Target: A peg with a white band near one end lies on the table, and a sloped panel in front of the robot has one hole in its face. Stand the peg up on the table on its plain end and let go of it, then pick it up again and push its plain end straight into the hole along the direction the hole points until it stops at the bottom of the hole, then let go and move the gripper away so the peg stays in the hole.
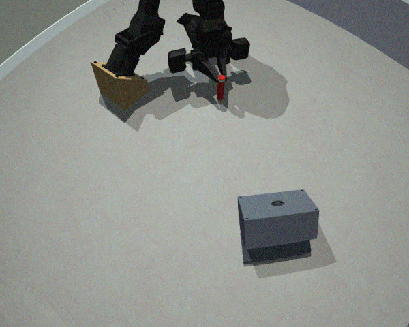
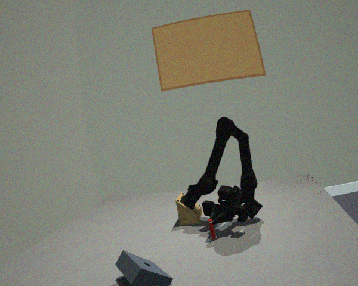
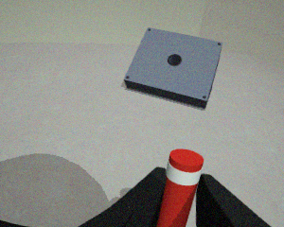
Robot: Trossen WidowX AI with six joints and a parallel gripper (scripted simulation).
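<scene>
Now: gripper tip 10 mm above the red peg. Round my gripper tip: grey sloped panel (250 mm ahead, 180 mm to the right, 30 mm below).
</scene>
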